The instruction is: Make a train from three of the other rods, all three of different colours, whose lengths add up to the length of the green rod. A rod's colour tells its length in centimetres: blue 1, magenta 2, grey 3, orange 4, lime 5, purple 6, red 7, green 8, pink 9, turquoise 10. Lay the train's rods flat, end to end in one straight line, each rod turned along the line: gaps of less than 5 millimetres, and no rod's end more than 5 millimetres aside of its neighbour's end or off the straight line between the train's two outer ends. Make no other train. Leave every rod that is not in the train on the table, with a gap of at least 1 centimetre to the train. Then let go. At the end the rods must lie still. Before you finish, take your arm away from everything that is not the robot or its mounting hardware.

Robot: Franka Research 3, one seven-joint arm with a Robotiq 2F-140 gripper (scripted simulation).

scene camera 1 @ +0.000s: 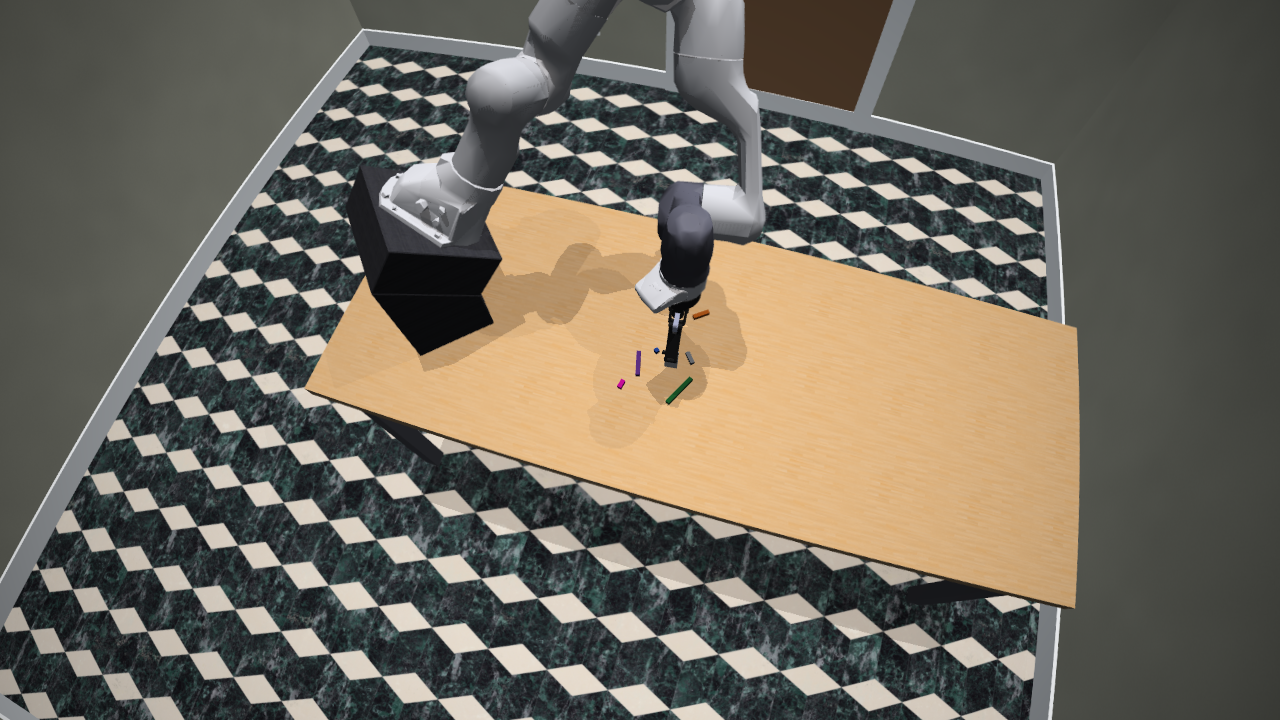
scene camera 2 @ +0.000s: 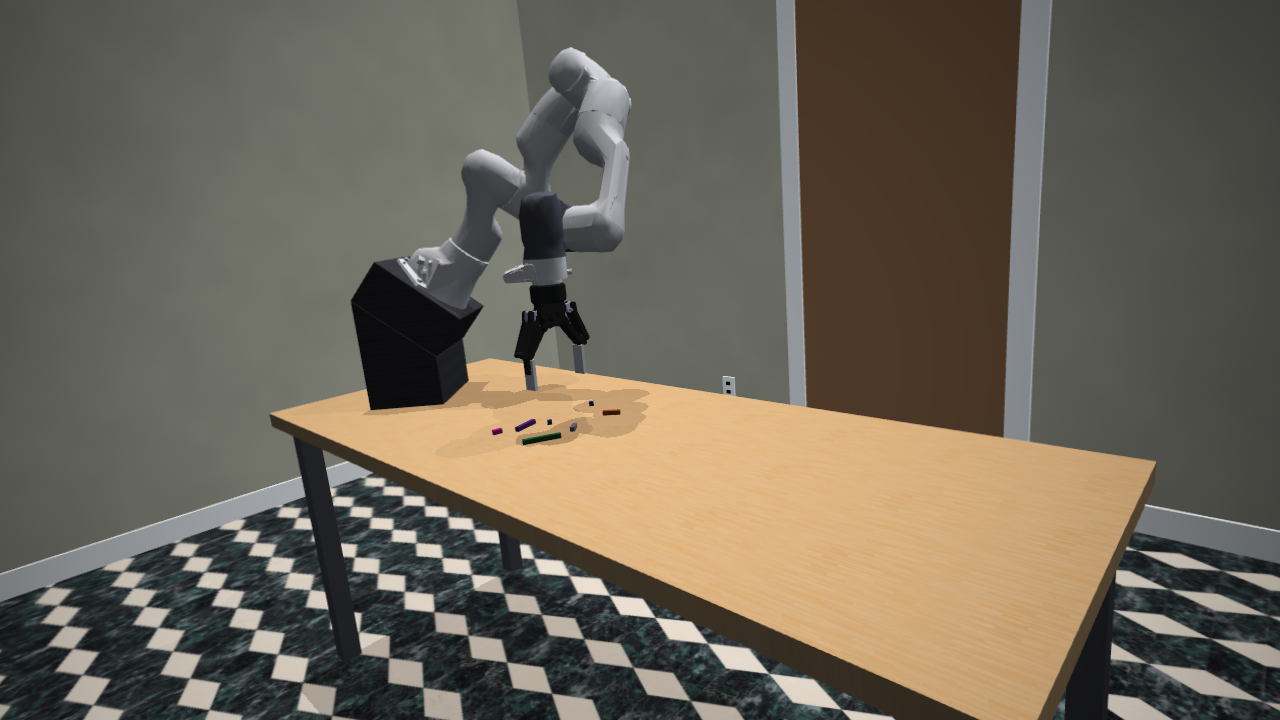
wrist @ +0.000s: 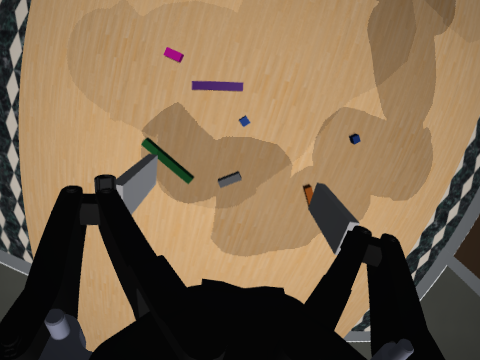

gripper: scene camera 1; scene camera 2; wrist 236, 183
same spot on gripper: (scene camera 2: 528, 335) = (scene camera 1: 679, 342)
